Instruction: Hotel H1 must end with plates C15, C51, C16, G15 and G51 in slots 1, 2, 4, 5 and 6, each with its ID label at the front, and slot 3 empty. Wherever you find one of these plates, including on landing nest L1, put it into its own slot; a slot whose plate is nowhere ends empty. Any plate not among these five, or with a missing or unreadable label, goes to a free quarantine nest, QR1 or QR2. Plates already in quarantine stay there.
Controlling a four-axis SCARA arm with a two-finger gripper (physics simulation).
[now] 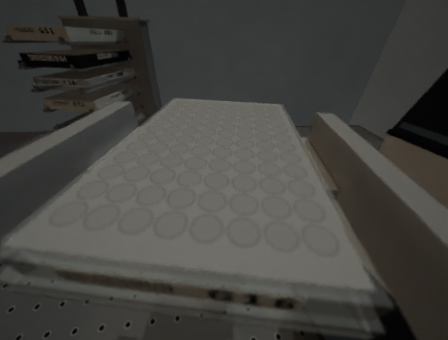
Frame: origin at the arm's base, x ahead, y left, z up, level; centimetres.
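Seen in the pictures: gripper, fingertip midpoint: (221,124).
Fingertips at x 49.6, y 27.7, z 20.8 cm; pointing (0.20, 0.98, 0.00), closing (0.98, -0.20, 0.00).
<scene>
Pixels of each thing's top centre, then the offset from my fingertips to it. "spot": a spot on its surface instead. Level surfaces: height alone.
- white plate at its top centre: (216,137) dx -0.5, dy -2.4, dz +0.3 cm
- plate's label at a spot on its surface: (250,298) spot: dx -0.3, dy -8.8, dz +0.0 cm
- Hotel H1 at a spot on its surface: (146,60) spot: dx -11.0, dy +29.9, dz +0.4 cm
- pale plate labelled G51 at a spot on its surface: (40,33) spot: dx -19.7, dy +18.7, dz +4.0 cm
- black plate at its top centre: (81,51) dx -19.1, dy +24.9, dz +1.9 cm
- clear plate at its top centre: (89,71) dx -19.1, dy +24.9, dz -0.9 cm
- tan plate at its top centre: (96,90) dx -19.1, dy +24.9, dz -3.8 cm
- black object at a spot on its surface: (425,117) spot: dx +9.1, dy -3.1, dz +1.4 cm
- tan block at a spot on its surface: (415,162) spot: dx +8.9, dy -4.1, dz -0.4 cm
- grey surface with small dark holes, surface height: dz -19.5 cm
My gripper (221,124) is shut on a white plate (200,250) with rows of round wells, one finger along each long side. The plate's label (250,298) faces the near edge; it is blurred and seems to read G16. Hotel H1 (146,60) stands at the upper left, seen at an angle. It holds a pale plate labelled G51 (40,33) at the top, a black plate (75,59) that looks like G15, a clear plate (82,79) that looks like C16, and a tan plate (82,99) that looks like C51. The part of the hotel lower down is hidden behind the left finger.
A black object (425,117) stands at the right edge above a tan block (415,162). A grey surface with small dark holes (90,315) lies below the held plate. A grey wall (250,50) is behind.
</scene>
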